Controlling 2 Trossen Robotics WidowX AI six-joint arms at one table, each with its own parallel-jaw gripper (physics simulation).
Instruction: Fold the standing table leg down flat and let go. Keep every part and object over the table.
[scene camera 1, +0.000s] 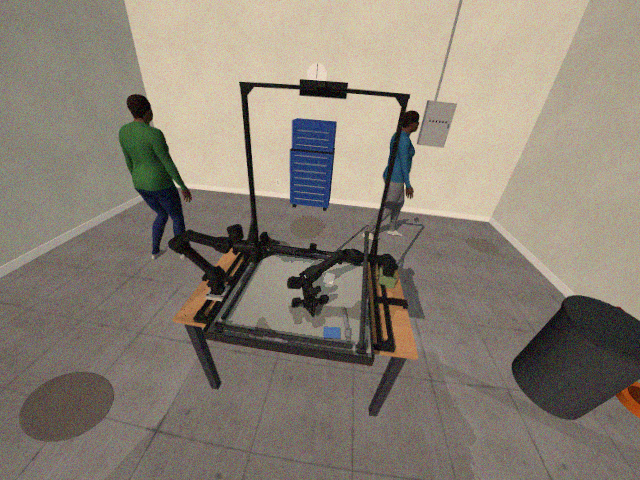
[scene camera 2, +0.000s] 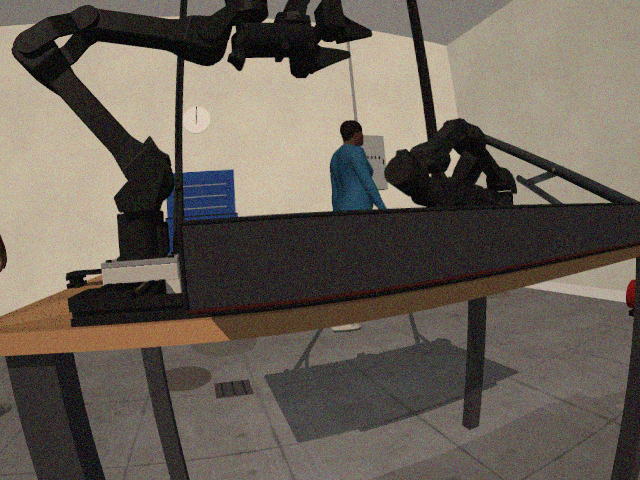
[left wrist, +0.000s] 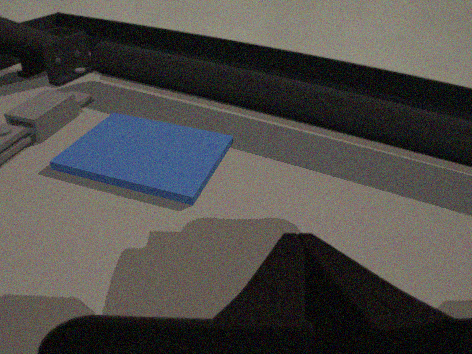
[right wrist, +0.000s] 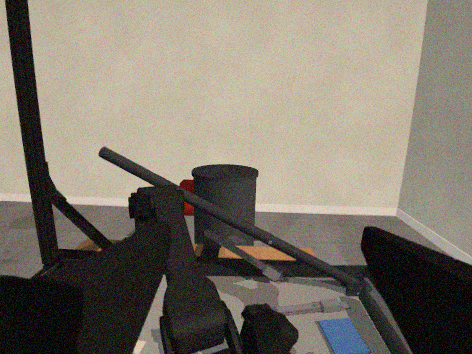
My right gripper shows in scene camera 1, in scene camera 2 (360, 44) and in the right wrist view; in the left wrist view it is out of frame. The same spot on my right gripper: (right wrist: 107, 295) is (scene camera 1: 269, 240).
